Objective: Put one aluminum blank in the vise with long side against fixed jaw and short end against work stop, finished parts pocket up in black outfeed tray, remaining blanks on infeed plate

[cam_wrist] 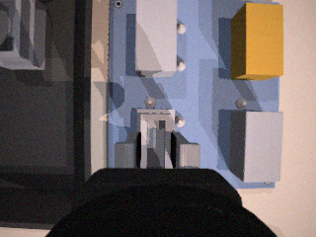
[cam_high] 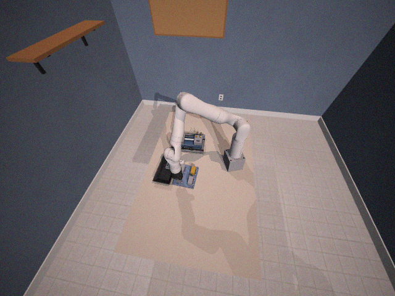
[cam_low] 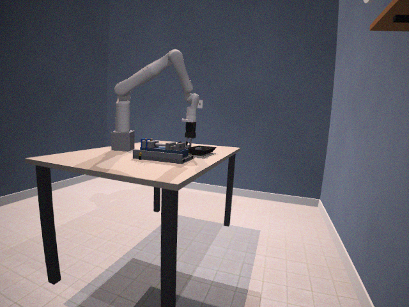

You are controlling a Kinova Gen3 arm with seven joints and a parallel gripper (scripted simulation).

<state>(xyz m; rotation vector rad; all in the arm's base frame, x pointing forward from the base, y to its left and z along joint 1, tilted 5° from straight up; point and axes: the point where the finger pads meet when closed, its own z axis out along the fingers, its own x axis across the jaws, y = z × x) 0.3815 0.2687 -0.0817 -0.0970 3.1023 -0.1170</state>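
My gripper is now 8 cm past the yellow brass blank, 10 cm to the left of it and 3 cm above it. Round my hand: vise: 5 cm ahead, 36 cm to the right, 1 cm below.
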